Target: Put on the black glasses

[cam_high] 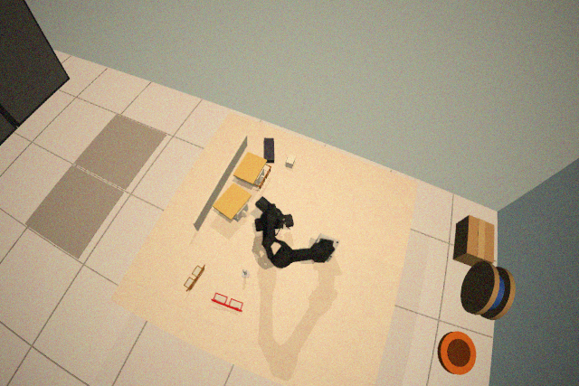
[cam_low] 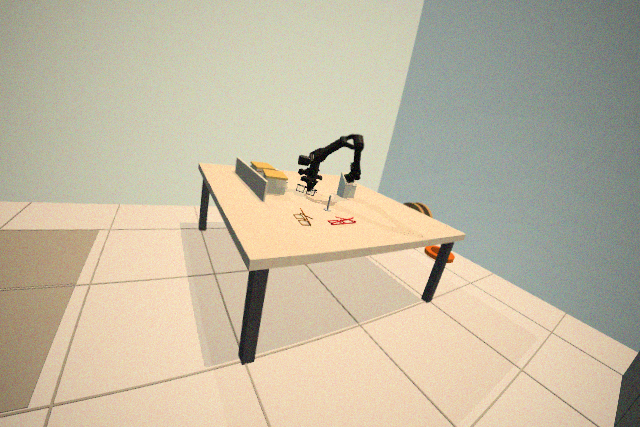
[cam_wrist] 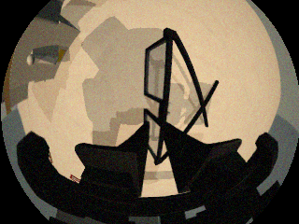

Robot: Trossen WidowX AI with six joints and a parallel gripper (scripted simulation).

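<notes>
Now: the upright pin 7 cm ahead of my gripper tip, 26 cm to the left of it and 1 cm above it. Also, from my gripper tip: grey upright panel 33 cm ahead, 18 cm to the right, 4 cm above; then dark box 15 cm ahead, 47 cm to the right; then white cube 1 cm ahead, 42 cm to the right, 1 cm above.
</notes>
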